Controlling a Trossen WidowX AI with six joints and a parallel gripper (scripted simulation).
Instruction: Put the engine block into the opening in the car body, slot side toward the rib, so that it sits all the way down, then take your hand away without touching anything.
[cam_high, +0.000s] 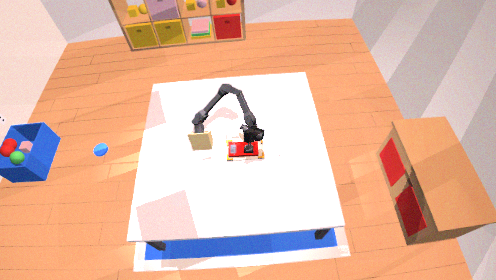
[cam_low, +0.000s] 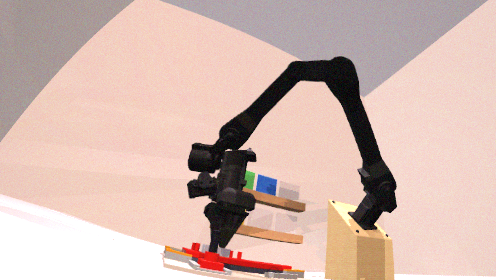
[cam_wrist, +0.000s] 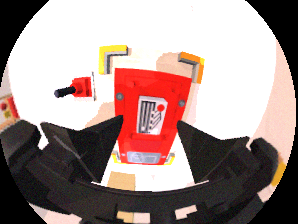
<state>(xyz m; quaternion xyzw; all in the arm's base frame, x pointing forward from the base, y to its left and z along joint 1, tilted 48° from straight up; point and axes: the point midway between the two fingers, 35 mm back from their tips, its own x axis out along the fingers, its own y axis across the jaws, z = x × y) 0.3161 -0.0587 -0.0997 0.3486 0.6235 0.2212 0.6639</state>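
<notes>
Right now the grey engine block is 20 mm below my gripper tip and 10 mm to the left of it.
</notes>
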